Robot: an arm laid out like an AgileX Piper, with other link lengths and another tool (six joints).
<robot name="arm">
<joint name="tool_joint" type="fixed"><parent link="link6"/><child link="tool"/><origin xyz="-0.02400 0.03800 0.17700" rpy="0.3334 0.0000 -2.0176"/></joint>
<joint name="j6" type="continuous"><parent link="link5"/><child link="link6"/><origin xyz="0.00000 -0.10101 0.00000" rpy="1.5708 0.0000 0.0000"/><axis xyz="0 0 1"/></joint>
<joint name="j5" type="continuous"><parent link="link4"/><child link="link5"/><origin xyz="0.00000 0.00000 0.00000" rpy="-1.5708 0.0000 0.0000"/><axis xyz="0 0 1"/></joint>
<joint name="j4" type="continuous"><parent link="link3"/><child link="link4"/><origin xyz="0.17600 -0.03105 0.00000" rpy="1.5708 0.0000 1.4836"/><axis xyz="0 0 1"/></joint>
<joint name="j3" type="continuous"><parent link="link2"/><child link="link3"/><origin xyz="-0.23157 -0.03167 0.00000" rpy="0.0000 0.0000 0.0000"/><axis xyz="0 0 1"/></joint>
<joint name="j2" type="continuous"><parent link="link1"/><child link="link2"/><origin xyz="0.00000 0.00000 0.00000" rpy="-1.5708 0.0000 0.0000"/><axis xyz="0 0 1"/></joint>
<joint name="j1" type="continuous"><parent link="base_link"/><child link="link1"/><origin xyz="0.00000 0.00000 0.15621" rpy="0.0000 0.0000 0.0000"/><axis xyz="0 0 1"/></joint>
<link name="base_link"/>
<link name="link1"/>
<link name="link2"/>
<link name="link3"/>
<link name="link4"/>
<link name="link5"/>
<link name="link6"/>
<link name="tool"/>
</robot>
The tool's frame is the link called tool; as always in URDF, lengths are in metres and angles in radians. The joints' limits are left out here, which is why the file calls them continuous.
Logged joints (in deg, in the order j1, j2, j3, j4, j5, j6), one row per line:
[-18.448 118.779 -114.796 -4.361 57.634 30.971]
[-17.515 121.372 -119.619 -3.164 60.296 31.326]
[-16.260 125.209 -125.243 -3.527 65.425 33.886]
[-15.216 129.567 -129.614 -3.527 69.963 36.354]
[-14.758 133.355 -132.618 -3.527 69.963 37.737]
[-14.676 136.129 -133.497 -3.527 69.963 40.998]
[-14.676 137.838 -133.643 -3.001 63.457 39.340]
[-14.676 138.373 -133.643 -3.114 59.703 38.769]
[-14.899 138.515 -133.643 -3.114 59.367 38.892]
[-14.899 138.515 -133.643 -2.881 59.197 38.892]
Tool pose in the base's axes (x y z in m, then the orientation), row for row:
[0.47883 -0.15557 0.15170 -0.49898 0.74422 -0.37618 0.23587]
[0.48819 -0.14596 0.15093 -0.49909 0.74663 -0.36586 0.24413]
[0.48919 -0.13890 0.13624 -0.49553 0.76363 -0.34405 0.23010]
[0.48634 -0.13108 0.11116 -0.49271 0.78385 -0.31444 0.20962]
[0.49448 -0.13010 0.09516 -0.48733 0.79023 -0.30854 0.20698]
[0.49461 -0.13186 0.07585 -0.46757 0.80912 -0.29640 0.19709]
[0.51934 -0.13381 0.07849 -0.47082 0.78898 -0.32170 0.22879]
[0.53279 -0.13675 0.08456 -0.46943 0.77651 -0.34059 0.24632]
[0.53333 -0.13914 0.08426 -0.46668 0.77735 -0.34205 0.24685]
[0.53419 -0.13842 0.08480 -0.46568 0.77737 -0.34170 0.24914]
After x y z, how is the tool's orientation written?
As a quaternion, x y z w.
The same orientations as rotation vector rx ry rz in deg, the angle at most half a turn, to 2 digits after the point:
[-78.41 116.95 -59.12]
[-78.09 116.83 -57.25]
[-78.11 120.37 -54.23]
[-78.51 124.90 -50.10]
[-77.76 126.09 -49.23]
[-75.00 129.79 -47.55]
[-74.26 124.45 -50.74]
[-73.37 121.37 -53.23]
[-72.92 121.46 -53.45]
[-72.68 121.32 -53.33]

